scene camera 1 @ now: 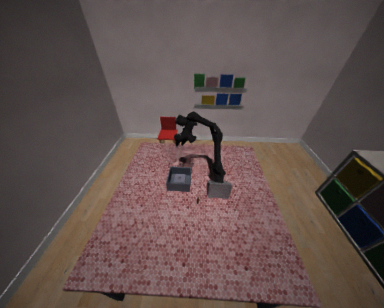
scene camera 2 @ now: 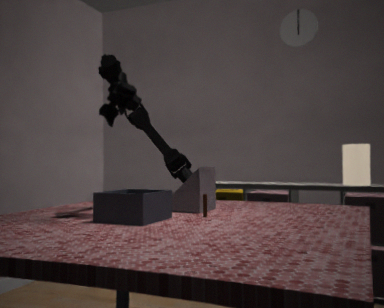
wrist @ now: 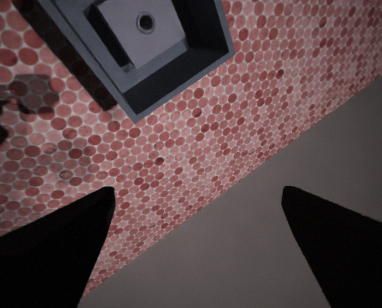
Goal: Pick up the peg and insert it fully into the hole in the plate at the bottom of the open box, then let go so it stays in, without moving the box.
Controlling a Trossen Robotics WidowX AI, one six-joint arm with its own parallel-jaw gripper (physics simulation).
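Seen in the pictures: gripper, fingertip midpoint: [scene camera 1: 179, 146] [scene camera 2: 115, 120] [wrist: 199, 195]; arm's base, origin of the base link: [scene camera 1: 219, 182] [scene camera 2: 191, 182].
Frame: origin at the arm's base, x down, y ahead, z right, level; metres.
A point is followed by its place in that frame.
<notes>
The peg [scene camera 1: 198, 200] {y 0.144, x 0.065, z -0.148 m} [scene camera 2: 205, 205] {y 0.155, x 0.071, z -0.147 m}, small, thin and brown, stands upright on the table near the arm's base. The open dark grey box [scene camera 1: 171, 188] {y 0.377, x 0.079, z -0.065 m} [scene camera 2: 118, 208] {y 0.424, x 0.062, z 0.022 m} [wrist: 176, 96] {y 0.425, x 0.014, z 0.045 m} stands on the table beside it. A lighter plate [scene camera 1: 176, 179] {y 0.352, x 0.054, z 0.014 m} [wrist: 150, 42] {y 0.354, x 0.055, z 0.040 m} lies at the bottom of the box, with a round empty hole [wrist: 146, 21] in it. My gripper [wrist: 199, 195] {y 0.337, x -0.232, z 0.108 m} is open, with its two dark fingers wide apart and nothing between them. In both scene views it hangs high above the table, beyond the box and well away from the peg. The peg does not show in the wrist view.
The arm's grey base block [scene camera 1: 219, 190] {y -0.005, x 0.009, z -0.073 m} [scene camera 2: 202, 191] {y 0.049, x 0.030, z -0.078 m} stands close to the peg. The table [scene camera 1: 190, 250] {y 0.150, x 0.113, z -0.468 m} [scene camera 2: 250, 255] {y 0.610, x 0.112, z -0.498 m} has a pink-red dotted top, whose far edge shows in the wrist view. A red chair [scene camera 1: 168, 134] and wall shelves [scene camera 1: 220, 90] are behind the table.
</notes>
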